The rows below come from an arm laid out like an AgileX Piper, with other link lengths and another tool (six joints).
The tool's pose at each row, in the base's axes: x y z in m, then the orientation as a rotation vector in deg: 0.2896 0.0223 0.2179 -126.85 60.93 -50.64; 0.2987 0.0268 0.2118 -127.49 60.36 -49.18; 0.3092 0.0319 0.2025 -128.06 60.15 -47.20; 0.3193 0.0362 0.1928 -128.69 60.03 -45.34; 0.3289 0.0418 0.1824 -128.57 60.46 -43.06; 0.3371 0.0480 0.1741 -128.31 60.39 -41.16; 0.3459 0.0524 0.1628 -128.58 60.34 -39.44; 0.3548 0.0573 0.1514 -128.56 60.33 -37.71; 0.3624 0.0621 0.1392 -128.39 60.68 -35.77; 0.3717 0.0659 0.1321 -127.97 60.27 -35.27
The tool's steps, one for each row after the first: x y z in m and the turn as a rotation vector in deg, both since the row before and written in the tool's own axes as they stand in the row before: -0.0013 -0.0026 0.0115 -0.29 -1.21 -0.20; -0.0019 -0.0015 0.0147 -0.47 -1.46 0.16; -0.0012 -0.0007 0.0146 -0.58 -1.33 0.13; -0.0024 -0.0008 0.0150 -0.31 -1.49 0.90; -0.0027 -0.0019 0.0128 0.06 -1.40 0.60; -0.0013 0.0008 0.0149 -0.37 -1.22 0.30; -0.0013 0.0005 0.0152 -0.17 -1.23 0.46; -0.0018 0.0017 0.0149 -0.26 -1.27 0.78; 0.0012 -0.0022 0.0121 0.47 -0.54 0.10
